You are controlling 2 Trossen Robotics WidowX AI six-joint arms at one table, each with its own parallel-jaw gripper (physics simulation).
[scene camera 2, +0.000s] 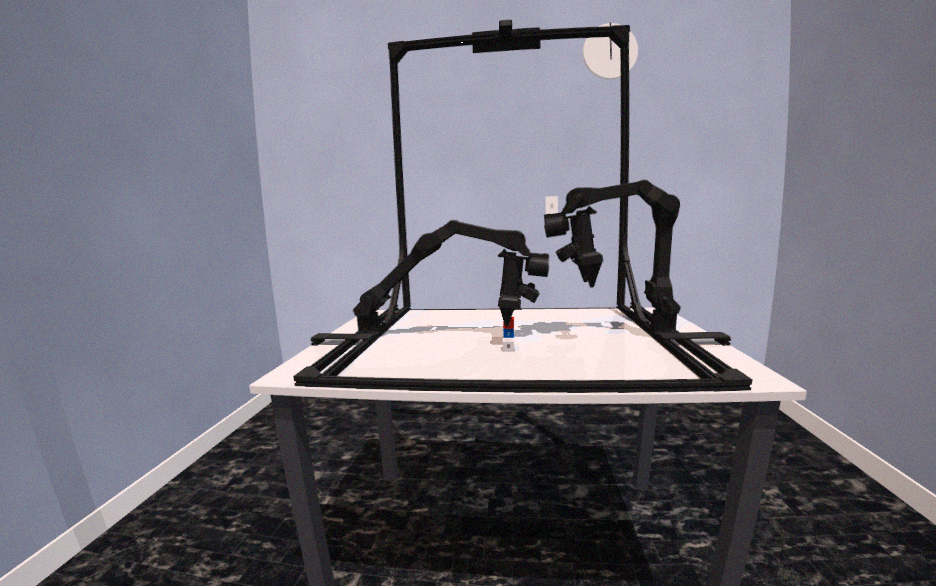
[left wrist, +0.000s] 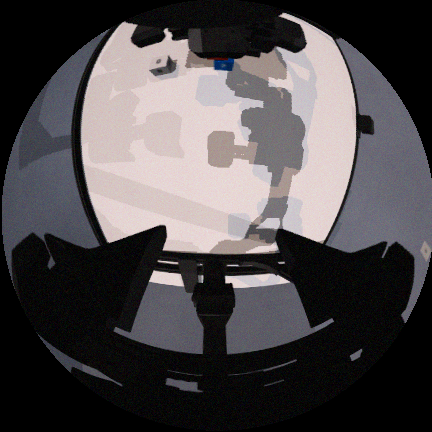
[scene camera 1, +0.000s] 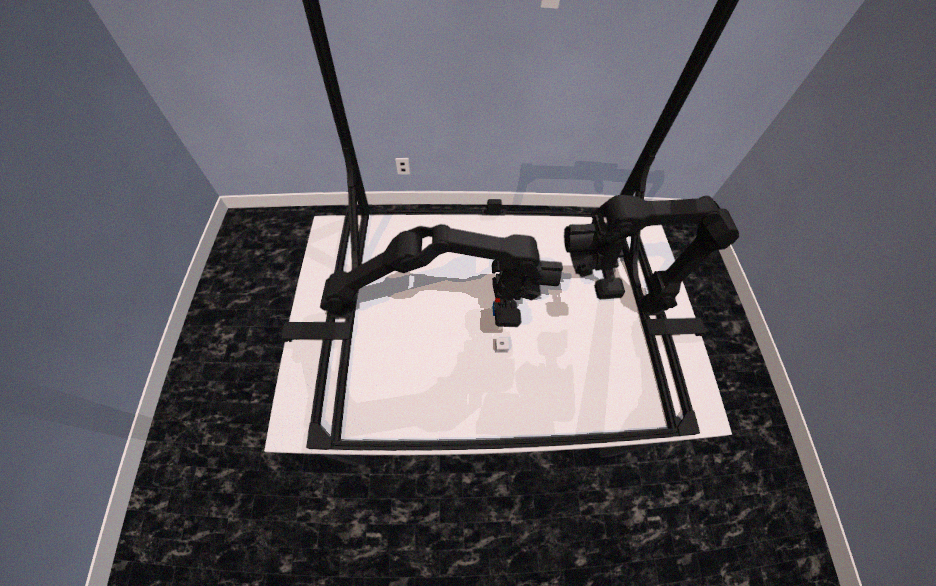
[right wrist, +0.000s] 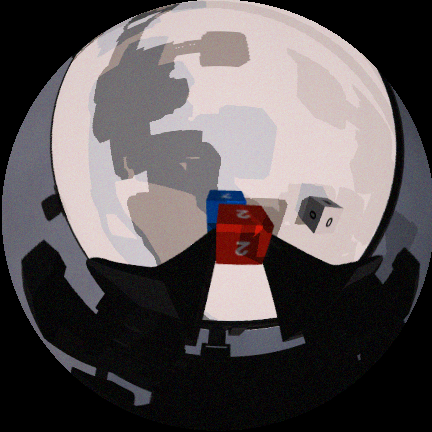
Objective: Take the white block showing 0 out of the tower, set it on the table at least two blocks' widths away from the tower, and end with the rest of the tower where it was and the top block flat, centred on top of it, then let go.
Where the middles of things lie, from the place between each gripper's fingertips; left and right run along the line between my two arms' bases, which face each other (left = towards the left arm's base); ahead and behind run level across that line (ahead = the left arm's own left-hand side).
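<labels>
With respect to the red block showing 2 (right wrist: 243, 231), my left hand is 240 mm to the left of it, 10 mm short of it and 110 mm above it. The blue block showing 7 (right wrist: 214, 197) is 150 mm below my left hand and 240 mm to the right of it.
My right hand is 10 mm to the right of the blue block showing 7, 10 mm past it and 30 mm above it. The red block showing 2 is 10 mm above my right hand and 10 mm to the left of it. Going by its middle, the red block showing 2 is nearer to my right hand than to my left hand.
</labels>
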